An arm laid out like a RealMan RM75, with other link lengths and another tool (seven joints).
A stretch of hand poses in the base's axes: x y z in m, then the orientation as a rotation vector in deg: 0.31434, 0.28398, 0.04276, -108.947, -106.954, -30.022; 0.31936, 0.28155, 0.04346, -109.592, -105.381, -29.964; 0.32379, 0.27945, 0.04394, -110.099, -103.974, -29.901; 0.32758, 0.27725, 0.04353, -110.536, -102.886, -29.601; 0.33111, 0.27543, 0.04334, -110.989, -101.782, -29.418; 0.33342, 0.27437, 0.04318, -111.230, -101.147, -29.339; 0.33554, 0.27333, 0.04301, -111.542, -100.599, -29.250; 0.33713, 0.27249, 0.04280, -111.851, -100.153, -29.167; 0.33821, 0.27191, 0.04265, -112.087, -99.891, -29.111; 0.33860, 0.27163, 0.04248, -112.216, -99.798, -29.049; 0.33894, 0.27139, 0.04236, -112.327, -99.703, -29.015; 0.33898, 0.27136, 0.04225, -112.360, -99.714, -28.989; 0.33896, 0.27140, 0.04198, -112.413, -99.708, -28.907; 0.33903, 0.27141, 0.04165, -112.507, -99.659, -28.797; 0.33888, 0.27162, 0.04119, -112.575, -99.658, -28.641; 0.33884, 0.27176, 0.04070, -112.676, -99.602, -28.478; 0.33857, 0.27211, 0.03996, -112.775, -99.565, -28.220; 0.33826, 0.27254, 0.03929, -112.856, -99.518, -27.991; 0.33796, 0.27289, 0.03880, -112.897, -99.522, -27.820; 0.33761, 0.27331, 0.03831, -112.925, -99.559, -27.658; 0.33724, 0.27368, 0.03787, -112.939, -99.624, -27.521; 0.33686, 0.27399, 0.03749, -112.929, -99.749, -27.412; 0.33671, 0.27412, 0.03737, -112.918, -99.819, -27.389; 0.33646, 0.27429, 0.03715, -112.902, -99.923, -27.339
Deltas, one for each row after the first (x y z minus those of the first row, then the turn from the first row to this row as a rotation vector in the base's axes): 0.00502, -0.00243, 0.00070, 0.463, 0.725, -0.978; 0.00945, -0.00453, 0.00118, 0.906, 1.394, -1.816; 0.01324, -0.00673, 0.00077, 1.123, 2.047, -2.450; 0.01677, -0.00855, 0.00058, 1.378, 2.630, -3.126; 0.01908, -0.00961, 0.00042, 1.544, 2.953, -3.510; 0.02120, -0.01065, 0.00025, 1.617, 3.214, -3.900; 0.02279, -0.01149, 0.00004, 1.640, 3.415, -4.249; 0.02387, -0.01207, -0.00011, 1.617, 3.522, -4.486; 0.02426, -0.01235, -0.00028, 1.567, 3.572, -4.589; 0.02460, -0.01259, -0.00040, 1.539, 3.611, -4.687; 0.02464, -0.01262, -0.00051, 1.504, 3.611, -4.698; 0.02462, -0.01258, -0.00078, 1.445, 3.649, -4.717; 0.02469, -0.01257, -0.00111, 1.373, 3.714, -4.772; 0.02454, -0.01236, -0.00157, 1.275, 3.790, -4.785; 0.02450, -0.01222, -0.00206, 1.183, 3.889, -4.838; 0.02423, -0.01187, -0.00280, 1.046, 4.036, -4.866; 0.02392, -0.01144, -0.00347, 0.935, 4.177, -4.892; 0.02362, -0.01109, -0.00396, 0.844, 4.266, -4.884; 0.02327, -0.01067, -0.00445, 0.746, 4.336, -4.856; 0.02290, -0.01030, -0.00489, 0.651, 4.379, -4.814; 0.02252, -0.00999, -0.00527, 0.550, 4.381, -4.737; 0.02237, -0.00986, -0.00539, 0.512, 4.360, -4.698; 0.02212, -0.00969, -0.00561, 0.448, 4.339, -4.637
